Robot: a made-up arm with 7 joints.
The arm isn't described. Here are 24 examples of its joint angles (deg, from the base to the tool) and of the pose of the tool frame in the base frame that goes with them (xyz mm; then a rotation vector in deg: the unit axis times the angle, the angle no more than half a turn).
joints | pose
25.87 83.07 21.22 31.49 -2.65 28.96 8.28 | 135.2 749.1 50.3 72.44 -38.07 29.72
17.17 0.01 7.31 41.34 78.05 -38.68 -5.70 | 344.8 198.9 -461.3 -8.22 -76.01 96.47
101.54 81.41 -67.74 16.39 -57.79 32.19 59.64 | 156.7 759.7 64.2 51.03 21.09 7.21
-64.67 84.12 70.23 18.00 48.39 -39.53 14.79 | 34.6 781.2 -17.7 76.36 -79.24 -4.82
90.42 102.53 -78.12 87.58 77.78 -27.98 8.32 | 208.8 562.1 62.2 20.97 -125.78 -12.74
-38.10 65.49 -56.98 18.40 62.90 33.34 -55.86 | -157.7 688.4 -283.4 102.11 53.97 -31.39
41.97 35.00 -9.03 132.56 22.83 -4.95 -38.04 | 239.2 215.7 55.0 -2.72 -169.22 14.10
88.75 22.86 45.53 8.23 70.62 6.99 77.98 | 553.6 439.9 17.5 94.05 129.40 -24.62
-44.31 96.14 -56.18 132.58 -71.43 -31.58 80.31 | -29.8 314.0 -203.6 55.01 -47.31 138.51
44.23 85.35 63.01 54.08 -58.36 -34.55 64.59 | -42.4 683.7 199.0 87.42 -39.83 -32.68
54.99 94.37 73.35 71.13 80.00 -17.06 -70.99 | -198.5 568.8 236.7 29.31 91.23 -90.45
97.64 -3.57 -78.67 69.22 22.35 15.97 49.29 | 397.2 -122.4 107.9 -9.96 -66.01 -129.63
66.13 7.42 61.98 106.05 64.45 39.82 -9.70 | 241.5 453.1 38.8 -63.84 -142.32 61.46
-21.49 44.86 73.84 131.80 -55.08 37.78 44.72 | 79.2 411.5 34.2 101.62 -40.57 -10.61
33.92 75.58 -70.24 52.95 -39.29 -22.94 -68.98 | 255.1 601.8 -236.7 82.01 -90.65 -94.57
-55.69 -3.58 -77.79 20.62 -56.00 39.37 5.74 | -474.6 35.4 -350.5 -28.01 27.56 -126.76
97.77 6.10 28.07 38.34 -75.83 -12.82 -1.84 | 513.3 318.3 233.0 74.29 -120.50 -10.71
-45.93 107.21 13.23 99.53 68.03 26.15 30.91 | 300.5 414.3 -103.2 -13.27 -19.64 -45.20
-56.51 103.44 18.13 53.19 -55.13 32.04 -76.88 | 280.0 641.0 -83.9 -108.31 33.23 96.69
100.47 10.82 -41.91 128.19 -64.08 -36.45 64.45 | 131.1 47.9 199.7 -103.34 46.39 74.36
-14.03 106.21 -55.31 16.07 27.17 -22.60 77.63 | 70.4 773.2 89.9 6.99 40.32 -34.86
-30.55 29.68 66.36 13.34 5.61 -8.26 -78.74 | -229.3 529.2 -442.2 124.15 28.85 57.31
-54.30 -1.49 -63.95 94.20 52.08 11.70 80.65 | -162.1 -98.0 -275.6 -155.18 -12.79 24.55
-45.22 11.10 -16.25 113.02 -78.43 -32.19 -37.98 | 30.0 139.0 -337.5 28.79 -119.62 -61.85
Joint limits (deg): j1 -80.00..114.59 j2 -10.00..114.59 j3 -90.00..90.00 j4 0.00..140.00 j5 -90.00..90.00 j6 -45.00..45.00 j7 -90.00..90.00
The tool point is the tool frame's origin. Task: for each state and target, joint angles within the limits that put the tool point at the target. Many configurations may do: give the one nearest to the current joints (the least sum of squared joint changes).
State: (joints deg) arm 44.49 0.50 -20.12 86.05 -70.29 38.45 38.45
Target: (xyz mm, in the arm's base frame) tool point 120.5 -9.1 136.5
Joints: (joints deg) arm 81.32 -10.00 -46.83 130.65 -70.29 38.45 38.45
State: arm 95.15 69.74 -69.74 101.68 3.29 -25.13 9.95
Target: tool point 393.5 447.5 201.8
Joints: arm 103.07 61.25 -66.25 64.91 3.29 -25.13 9.95
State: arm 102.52 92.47 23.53 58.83 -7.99 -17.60 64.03
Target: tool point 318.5 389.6 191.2
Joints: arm 70.23 54.25 -12.70 91.69 -7.99 -17.60 64.03
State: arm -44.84 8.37 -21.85 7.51 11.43 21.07 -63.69
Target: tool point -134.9 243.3 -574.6
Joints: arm -27.07 11.86 -19.46 30.55 11.43 21.07 -63.69
